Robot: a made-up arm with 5 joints.
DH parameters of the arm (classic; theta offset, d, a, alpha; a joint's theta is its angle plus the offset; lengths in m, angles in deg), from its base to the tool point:
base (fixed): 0 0.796 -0.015 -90
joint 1: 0 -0.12 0.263 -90
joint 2: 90 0.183 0.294 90
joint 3: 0 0.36 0.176 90
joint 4: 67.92 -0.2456 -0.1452 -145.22
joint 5: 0 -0.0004 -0.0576 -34.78
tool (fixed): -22.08 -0.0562 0 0
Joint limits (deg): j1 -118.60..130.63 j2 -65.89..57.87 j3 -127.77..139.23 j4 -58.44..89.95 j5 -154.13..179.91
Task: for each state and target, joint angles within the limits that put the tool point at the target. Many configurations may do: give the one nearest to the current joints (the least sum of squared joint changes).
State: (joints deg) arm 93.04 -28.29 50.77 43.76 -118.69
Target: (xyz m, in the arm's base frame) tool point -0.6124 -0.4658 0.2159
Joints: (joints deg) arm 93.64 -13.72 33.40 47.58 -117.20
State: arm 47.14 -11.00 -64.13 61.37 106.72
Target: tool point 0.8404 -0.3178 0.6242
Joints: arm 8.36 -44.40 -63.92 72.38 113.91
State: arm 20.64 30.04 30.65 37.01 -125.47
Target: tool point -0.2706 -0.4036 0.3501
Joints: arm 46.94 57.87 47.59 2.10 -104.31
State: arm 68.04 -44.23 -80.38 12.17 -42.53
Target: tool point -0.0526 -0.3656 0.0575
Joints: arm 89.77 -46.61 -87.26 6.43 -37.85
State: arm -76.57 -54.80 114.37 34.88 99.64
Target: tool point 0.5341 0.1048 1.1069
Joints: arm -70.49 -65.89 90.69 62.87 120.31
